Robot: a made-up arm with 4 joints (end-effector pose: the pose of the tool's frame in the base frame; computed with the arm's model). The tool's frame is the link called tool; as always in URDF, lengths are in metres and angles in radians. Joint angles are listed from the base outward.
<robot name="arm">
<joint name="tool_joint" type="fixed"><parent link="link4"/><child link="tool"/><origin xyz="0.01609 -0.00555 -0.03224" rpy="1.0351 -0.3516 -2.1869"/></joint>
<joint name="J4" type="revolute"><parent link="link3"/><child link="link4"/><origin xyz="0.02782 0.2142 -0.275" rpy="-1.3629 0.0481 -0.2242"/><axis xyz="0 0 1"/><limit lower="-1.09" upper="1.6"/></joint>
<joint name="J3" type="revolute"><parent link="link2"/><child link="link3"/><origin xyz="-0.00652 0.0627 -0.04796" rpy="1.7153 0.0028 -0.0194"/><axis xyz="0 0 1"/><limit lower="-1.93" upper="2.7"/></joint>
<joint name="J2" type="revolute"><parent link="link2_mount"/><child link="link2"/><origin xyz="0.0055 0.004 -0.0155" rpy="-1.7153 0.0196 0.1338"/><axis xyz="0 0 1"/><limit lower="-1.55" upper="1.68"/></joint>
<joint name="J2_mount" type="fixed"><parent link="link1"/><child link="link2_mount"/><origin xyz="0.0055 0.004 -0.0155" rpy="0 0 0"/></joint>
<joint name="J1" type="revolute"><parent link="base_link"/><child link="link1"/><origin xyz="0.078 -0.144 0.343" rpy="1.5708 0 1.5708"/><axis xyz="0 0 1"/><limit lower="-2.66" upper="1.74"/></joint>
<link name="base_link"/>
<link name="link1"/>
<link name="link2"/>
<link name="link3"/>
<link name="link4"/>
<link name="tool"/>
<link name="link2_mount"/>
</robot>
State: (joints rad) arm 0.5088 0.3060 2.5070 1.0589
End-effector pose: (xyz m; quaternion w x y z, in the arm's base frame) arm -0.2416 -0.2312 0.0659 0.4490 -0.8829 0.0816 -0.1108
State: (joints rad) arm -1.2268 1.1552 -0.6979 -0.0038
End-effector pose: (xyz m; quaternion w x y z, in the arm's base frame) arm -0.2183 -0.1840 0.5776 0.7499 -0.4055 0.0308 0.5218
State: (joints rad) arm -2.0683 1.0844 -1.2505 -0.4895
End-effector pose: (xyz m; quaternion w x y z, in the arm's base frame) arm -0.2562 -0.0948 0.5340 0.3262 -0.6414 -0.0266 0.6939
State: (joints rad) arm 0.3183 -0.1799 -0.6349 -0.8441
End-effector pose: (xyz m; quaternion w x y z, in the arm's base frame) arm -0.2484 -0.0132 0.4976 0.7573 0.0171 -0.4218 -0.4983
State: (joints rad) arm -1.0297 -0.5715 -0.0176 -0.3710
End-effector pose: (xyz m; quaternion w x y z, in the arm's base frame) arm -0.2159 0.0891 0.2716 0.7374 -0.1732 -0.5533 -0.3466
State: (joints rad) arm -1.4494 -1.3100 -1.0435 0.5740
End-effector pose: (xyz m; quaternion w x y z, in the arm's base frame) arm 0.1131 0.0191 -0.0082 0.6474 -0.5300 -0.2960 -0.4609
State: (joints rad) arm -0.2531 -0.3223 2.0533 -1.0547
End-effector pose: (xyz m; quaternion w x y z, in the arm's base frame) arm -0.3121 -0.2080 0.2322 0.2127 0.6730 0.0878 -0.7030
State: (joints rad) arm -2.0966 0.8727 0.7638 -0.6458
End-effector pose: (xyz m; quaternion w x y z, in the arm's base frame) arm -0.0851 0.0852 0.5658 0.8684 -0.4672 -0.1448 -0.0809
